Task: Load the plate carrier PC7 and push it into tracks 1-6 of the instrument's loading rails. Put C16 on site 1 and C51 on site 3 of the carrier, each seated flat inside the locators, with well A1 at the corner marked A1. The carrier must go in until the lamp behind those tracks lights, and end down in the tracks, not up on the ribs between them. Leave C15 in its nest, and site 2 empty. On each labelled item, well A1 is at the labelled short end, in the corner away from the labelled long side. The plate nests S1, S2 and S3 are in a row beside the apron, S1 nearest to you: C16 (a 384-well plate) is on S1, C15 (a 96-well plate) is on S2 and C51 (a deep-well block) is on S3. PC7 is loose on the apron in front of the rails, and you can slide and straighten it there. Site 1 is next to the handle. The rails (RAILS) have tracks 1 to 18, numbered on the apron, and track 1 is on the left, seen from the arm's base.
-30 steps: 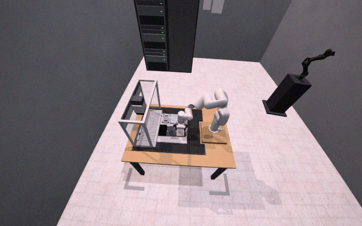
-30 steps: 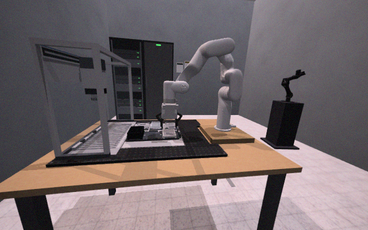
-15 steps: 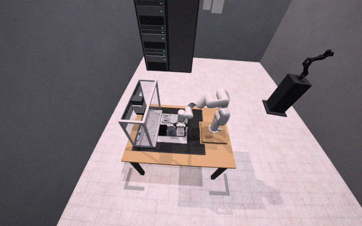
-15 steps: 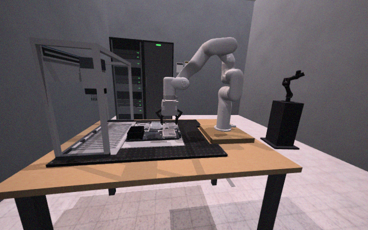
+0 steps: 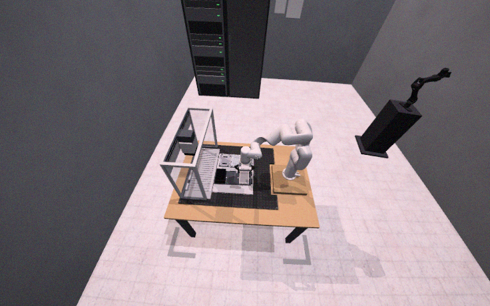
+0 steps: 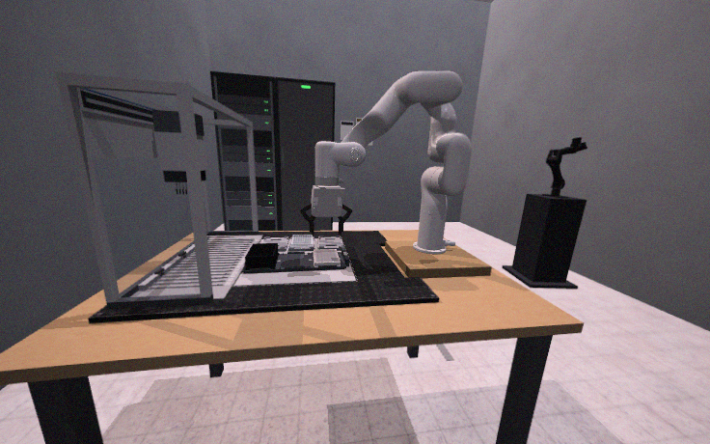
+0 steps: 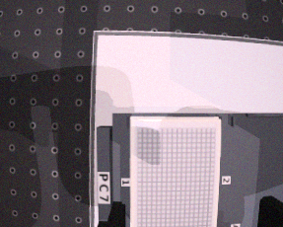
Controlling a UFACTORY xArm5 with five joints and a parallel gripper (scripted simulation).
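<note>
Now: the grey plate carrier PC7 100 mm ahead of my hand, 20 mm to the left of it and 100 mm below it. Round my hand: post (270 mm ahead, 260 mm to the left, 140 mm above); 96-well plate C15 (110 mm ahead, 170 mm to the right, 90 mm below).
</note>
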